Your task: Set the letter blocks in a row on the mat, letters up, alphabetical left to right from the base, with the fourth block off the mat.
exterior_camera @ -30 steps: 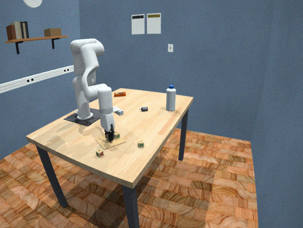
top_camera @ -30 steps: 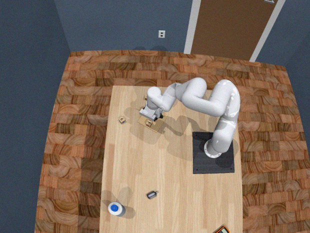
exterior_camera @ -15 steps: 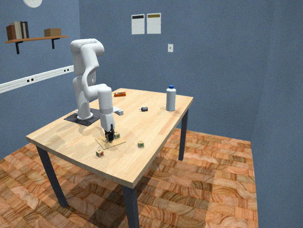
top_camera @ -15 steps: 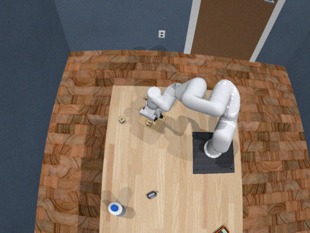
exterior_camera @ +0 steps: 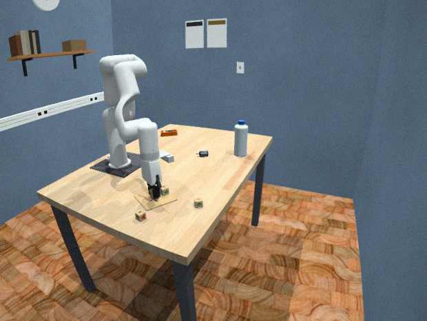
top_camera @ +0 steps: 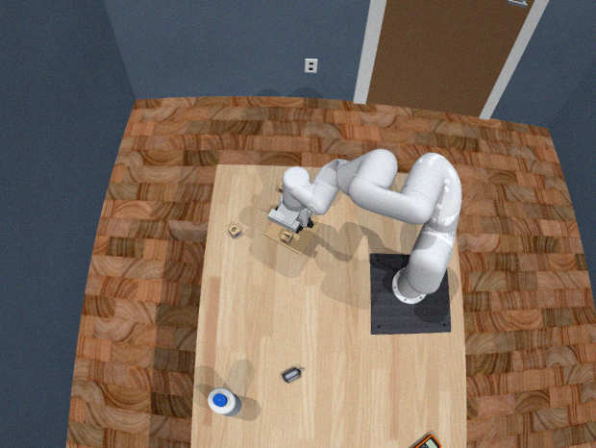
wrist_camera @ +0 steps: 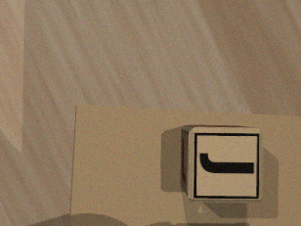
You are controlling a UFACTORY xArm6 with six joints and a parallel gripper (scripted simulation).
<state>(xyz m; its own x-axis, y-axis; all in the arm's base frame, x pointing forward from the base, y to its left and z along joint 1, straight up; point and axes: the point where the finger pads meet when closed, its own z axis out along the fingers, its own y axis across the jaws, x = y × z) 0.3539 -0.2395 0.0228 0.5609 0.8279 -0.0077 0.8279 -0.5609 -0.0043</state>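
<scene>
The tan mat lies 3 cm below my hand. The rest, counted from my hand: orange device: 32 cm behind, 80 cm to the left, 1 cm below; then small dark object: 4 cm ahead, 48 cm to the left, 1 cm below.
</scene>
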